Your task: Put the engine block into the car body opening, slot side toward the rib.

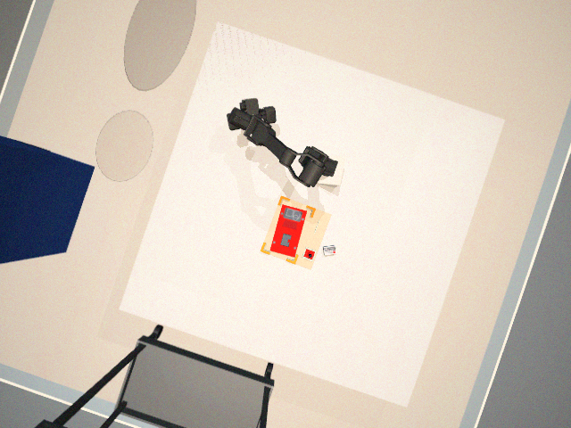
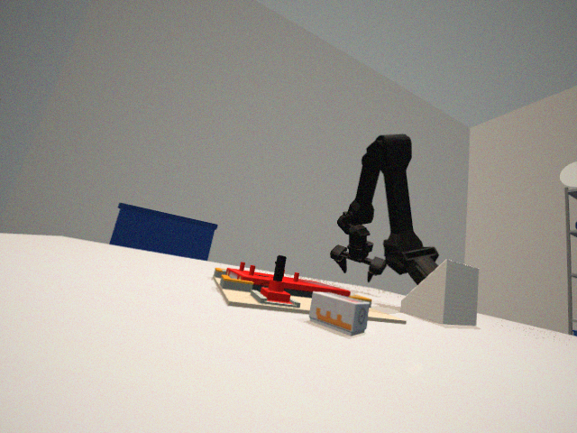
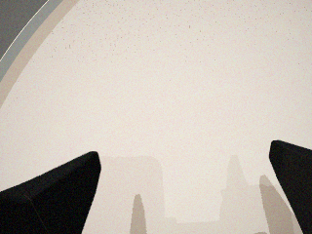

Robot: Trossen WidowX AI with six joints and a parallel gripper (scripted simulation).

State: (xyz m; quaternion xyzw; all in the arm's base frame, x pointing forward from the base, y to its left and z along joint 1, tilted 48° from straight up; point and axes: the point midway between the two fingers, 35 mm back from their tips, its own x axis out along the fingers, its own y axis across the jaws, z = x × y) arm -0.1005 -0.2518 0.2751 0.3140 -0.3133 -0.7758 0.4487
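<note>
Right now my gripper tip is 430 mm short of the engine block, 500 mm to the right of it and 30 mm above it.
</note>
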